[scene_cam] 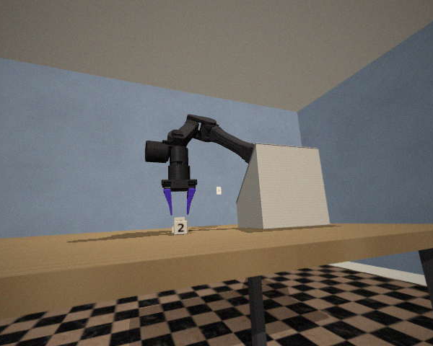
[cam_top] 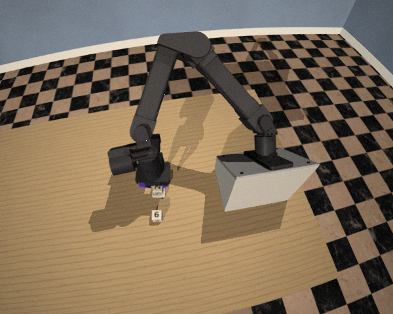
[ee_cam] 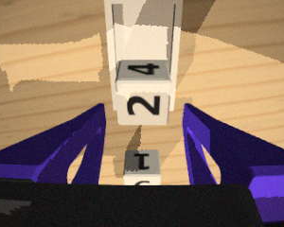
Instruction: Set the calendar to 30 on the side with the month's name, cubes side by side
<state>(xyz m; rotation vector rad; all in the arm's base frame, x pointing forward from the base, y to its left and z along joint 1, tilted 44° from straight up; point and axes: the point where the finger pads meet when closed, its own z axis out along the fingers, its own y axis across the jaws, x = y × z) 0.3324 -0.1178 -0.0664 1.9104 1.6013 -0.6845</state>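
Now: the white tray 2 cm to the right of my hand and 5 cm below it.
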